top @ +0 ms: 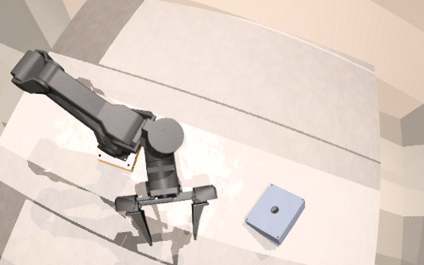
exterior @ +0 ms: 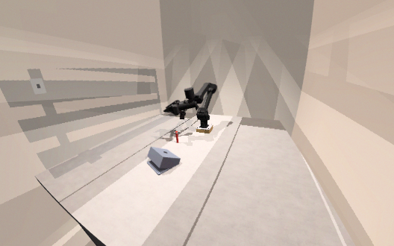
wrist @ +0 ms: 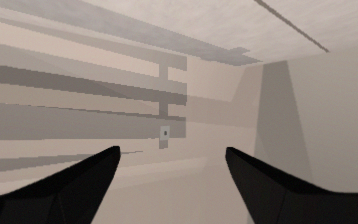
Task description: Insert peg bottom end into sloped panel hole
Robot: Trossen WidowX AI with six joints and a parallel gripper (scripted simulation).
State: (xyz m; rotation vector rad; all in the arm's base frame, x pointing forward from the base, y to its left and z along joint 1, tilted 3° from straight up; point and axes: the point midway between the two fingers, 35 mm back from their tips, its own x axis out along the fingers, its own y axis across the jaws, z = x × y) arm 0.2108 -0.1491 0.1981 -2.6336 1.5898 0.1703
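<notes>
My gripper tip is now 160 mm above the round red peg, 90 mm to the right of it and 20 mm short of it. The rest, counted from my gripper tip: sloped grey-blue panel (230 mm ahead, 180 mm below, 150 mm to the left).
</notes>
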